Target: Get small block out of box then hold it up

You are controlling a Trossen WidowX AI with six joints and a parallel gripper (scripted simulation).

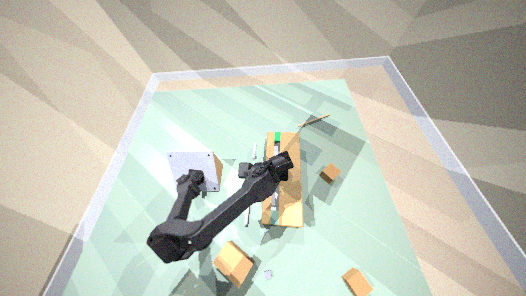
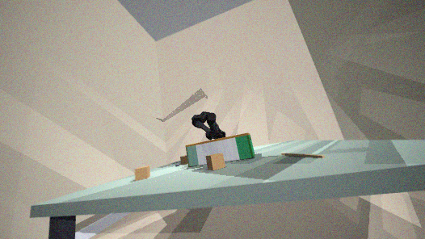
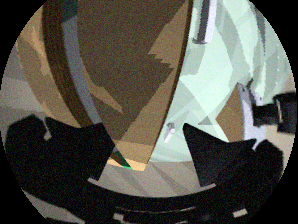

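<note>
Now: the blue-violet block 60 mm ahead of my gripper tip and 20 mm to the left of it. The rest, counted from my gripper tip: box 40 mm ahead, 30 mm below, 10 mm to the right; then thin wooden stick 350 mm to the left, 240 mm ahead, 80 mm below.
</note>
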